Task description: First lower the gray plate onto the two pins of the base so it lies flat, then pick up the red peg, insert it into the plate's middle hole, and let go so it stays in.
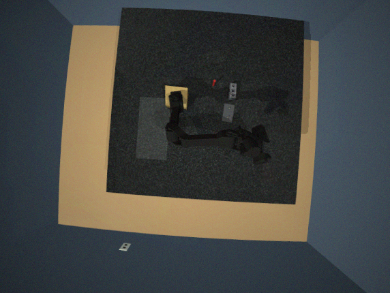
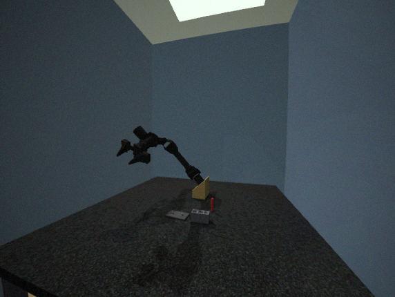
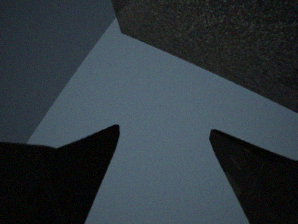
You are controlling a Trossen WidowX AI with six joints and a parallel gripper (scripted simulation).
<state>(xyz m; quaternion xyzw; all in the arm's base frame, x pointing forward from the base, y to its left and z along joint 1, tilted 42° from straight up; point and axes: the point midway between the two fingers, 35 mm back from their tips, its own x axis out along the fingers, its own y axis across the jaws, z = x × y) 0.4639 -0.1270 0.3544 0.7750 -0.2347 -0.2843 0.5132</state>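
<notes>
Now: gripper tip 38 cm to the right of the gray plate, 30 cm above it and 10 cm past it. From my gripper tip the other things lie so: red peg (44 cm to the left, 29 cm below, 22 cm behind).
</notes>
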